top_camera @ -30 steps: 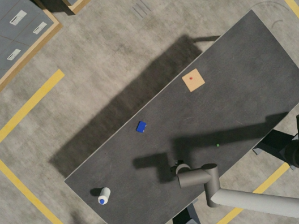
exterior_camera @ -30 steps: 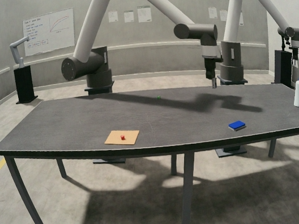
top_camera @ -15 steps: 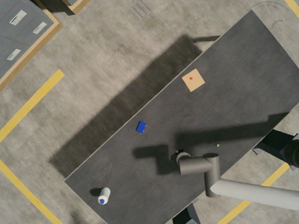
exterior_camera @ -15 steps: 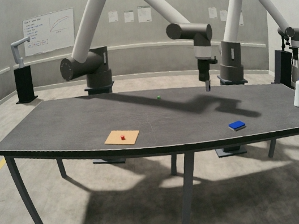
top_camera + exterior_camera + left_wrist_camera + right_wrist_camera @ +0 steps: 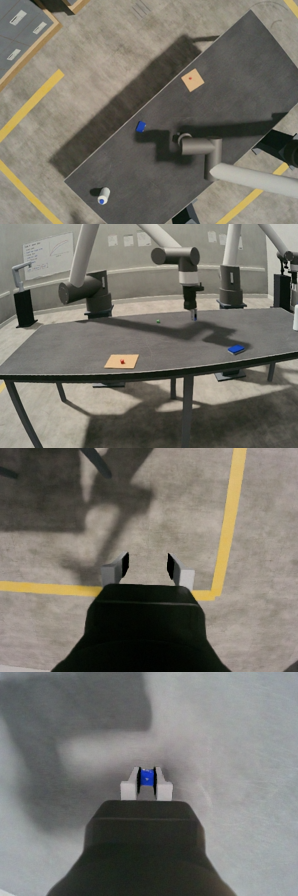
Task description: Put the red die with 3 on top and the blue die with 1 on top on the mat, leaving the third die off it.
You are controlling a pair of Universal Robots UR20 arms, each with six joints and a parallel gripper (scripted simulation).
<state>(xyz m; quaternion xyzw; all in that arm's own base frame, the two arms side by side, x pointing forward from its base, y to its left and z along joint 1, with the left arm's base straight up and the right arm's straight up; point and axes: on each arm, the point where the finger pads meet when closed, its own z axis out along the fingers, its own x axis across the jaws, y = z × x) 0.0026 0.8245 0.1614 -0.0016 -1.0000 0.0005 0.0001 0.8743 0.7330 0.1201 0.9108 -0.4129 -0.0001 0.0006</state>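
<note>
Right now the tan mat is 370 mm to the right of my right hand, 250 mm ahead of it and 120 mm below it. From my right hand the other things lie so: blue die: 10 mm below; then green die: 310 mm behind, 200 mm to the right, 110 mm below; then red die: 370 mm to the right, 280 mm ahead, 110 mm below.
</note>
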